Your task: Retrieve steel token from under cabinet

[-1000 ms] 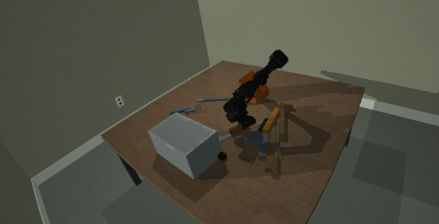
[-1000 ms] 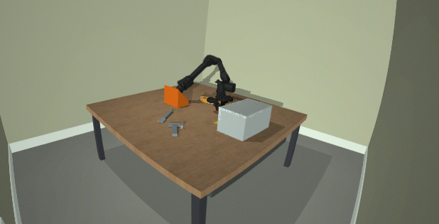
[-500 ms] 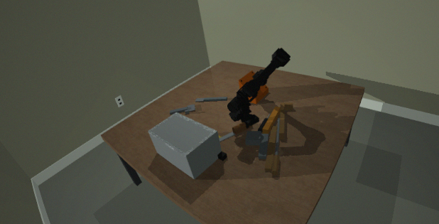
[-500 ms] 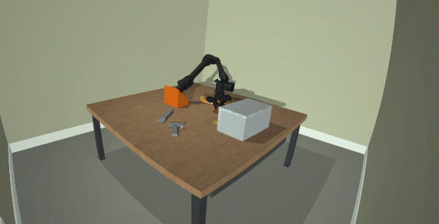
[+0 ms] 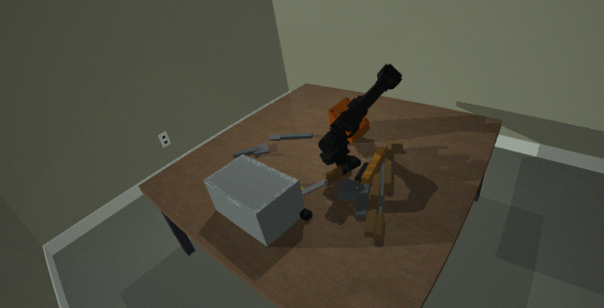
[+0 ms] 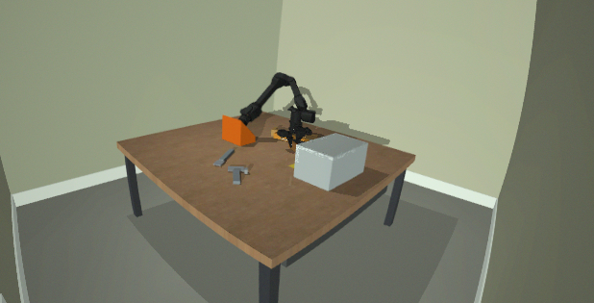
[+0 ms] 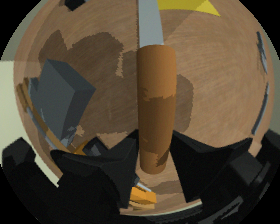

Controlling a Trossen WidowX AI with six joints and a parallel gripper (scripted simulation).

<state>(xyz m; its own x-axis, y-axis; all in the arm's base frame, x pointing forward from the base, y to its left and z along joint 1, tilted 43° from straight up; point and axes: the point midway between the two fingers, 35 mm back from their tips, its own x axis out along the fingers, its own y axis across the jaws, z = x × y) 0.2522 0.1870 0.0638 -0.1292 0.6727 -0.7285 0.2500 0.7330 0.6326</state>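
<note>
Right now the orange bar is 110 mm behind my gripper tip, 80 mm to the left of it and 10 mm above it. Round my gripper tip: grey block 70 mm ahead, 100 mm to the left, 10 mm above; then wooden stick 60 mm ahead, 200 mm to the left; then grey t-piece 110 mm ahead, 460 mm to the right.
</note>
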